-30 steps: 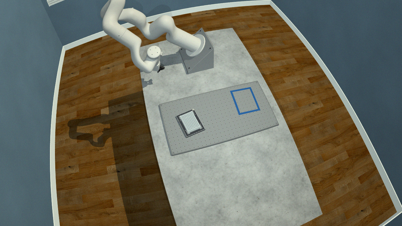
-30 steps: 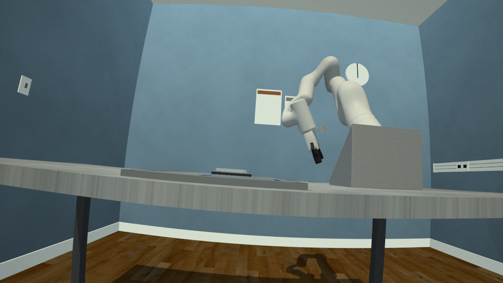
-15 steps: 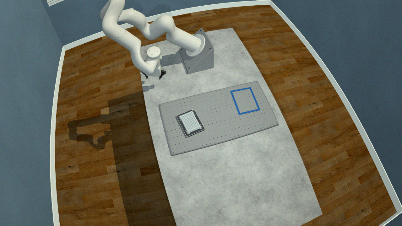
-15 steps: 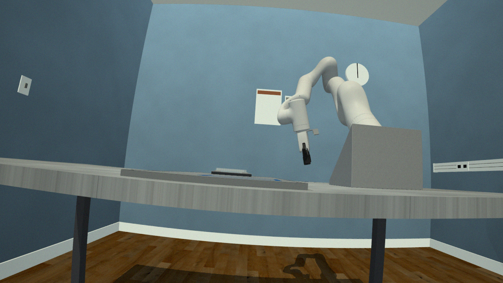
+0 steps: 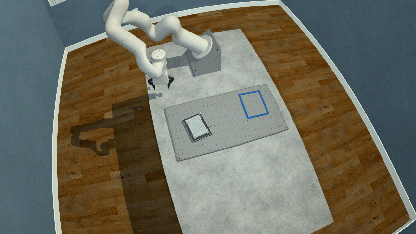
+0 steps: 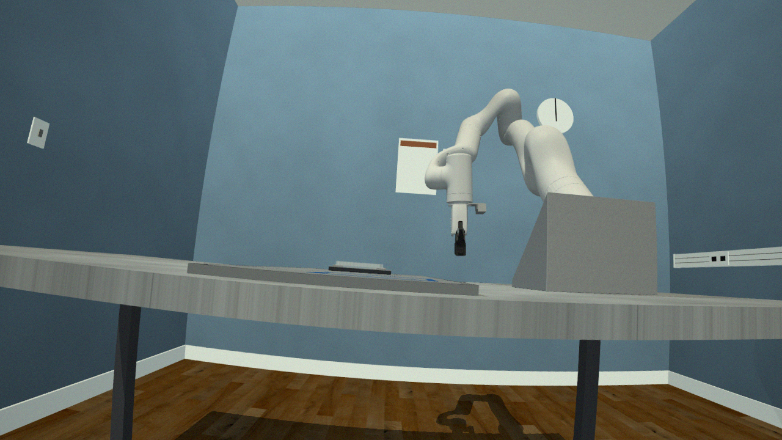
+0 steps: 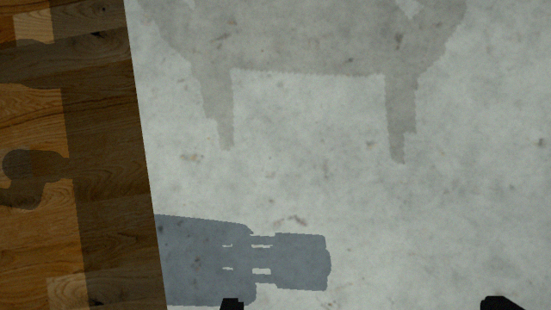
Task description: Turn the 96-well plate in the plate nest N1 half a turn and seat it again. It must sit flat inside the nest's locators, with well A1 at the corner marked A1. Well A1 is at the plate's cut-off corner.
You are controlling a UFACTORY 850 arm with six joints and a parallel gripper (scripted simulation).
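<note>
Right now the 96-well plate is 33 cm ahead of my hand, 10 cm to the left of it and 7 cm below it. From my hand the other things lie so: dark plate nest (33 cm ahead, 10 cm to the left, 8 cm below).
</note>
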